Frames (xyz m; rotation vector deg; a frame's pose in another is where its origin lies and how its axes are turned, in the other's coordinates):
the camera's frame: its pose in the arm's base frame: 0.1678 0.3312 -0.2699 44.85 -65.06 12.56
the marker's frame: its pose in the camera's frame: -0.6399 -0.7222 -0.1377 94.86 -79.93 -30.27
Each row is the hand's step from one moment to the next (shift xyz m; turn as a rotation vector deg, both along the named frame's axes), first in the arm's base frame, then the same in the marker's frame.
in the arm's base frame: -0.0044 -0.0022 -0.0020 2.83 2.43 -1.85
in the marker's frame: 0.0002 0.0053 0.0003 -0.56 -2.81 3.02
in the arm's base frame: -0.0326 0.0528 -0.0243 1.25 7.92 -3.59
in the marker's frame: -0.0581 0.0144 0.0293 -5.87 -3.12 5.74
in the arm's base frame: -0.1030 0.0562 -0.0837 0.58 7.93 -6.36
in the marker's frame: -0.0858 0.0924 0.0699 -5.82 -1.66 8.19
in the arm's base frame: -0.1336 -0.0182 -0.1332 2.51 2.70 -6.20
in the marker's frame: -0.0282 0.1646 0.0897 -0.36 -1.25 7.10
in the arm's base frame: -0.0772 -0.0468 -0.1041 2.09 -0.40 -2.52
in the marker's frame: 0.0191 0.1185 0.0677 1.66 -0.82 2.73
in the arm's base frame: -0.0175 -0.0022 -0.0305 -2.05 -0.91 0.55
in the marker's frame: -0.0021 0.0257 0.0240 -0.23 1.95 -1.22
